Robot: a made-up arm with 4 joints. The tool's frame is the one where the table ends.
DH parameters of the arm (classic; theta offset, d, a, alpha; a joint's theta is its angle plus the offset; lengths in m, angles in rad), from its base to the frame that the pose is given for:
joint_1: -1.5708 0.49 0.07 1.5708
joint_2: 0 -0.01 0.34 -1.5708
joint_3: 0 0.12 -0.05 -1.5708
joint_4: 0 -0.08 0.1 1.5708
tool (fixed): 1.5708 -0.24 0 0
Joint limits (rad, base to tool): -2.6..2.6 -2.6..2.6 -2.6..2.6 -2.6..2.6
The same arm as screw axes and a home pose.
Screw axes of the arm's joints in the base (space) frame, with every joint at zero. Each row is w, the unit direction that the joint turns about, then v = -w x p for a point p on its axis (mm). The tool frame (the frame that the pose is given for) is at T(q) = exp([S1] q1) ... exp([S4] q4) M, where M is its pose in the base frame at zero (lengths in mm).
S1 = (0, 0, 1, 0.0, 0.0, 0.0)
S2 = (-1, 0, 0, 0.0, -490.0, -70.0)
S3 = (0, 0, 1, -410.0, -10.0, 0.0)
S4 = (1, 0, 0, 0.0, 610.0, 360.0)
M =
1 0 0 -70.0
0 1 0 -460.0
0 0 1 370.0
0 0 0 1
Joint limits (deg, base to tool): -148.97..148.97 -148.97..148.97 -148.97..148.97 -148.97..148.97

